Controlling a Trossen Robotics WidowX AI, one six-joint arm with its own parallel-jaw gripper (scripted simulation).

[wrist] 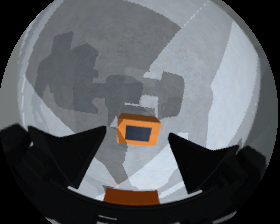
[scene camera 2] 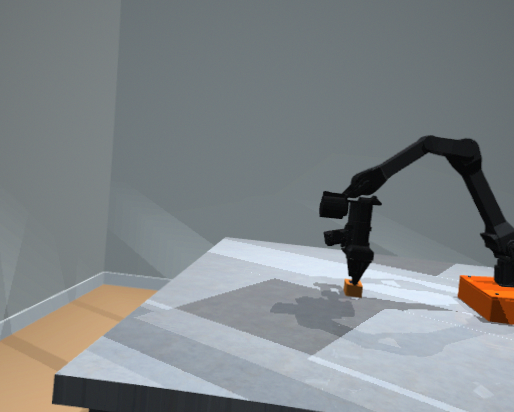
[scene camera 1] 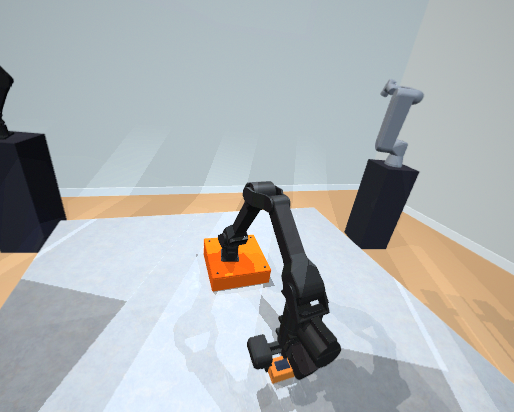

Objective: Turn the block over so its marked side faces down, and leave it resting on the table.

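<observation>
Scene camera 1 lets me see my gripper (scene camera 1: 283,365), which is open and holds nothing. The same gripper is visible to me at (wrist: 138,133) as well as at (scene camera 2: 352,280).
</observation>
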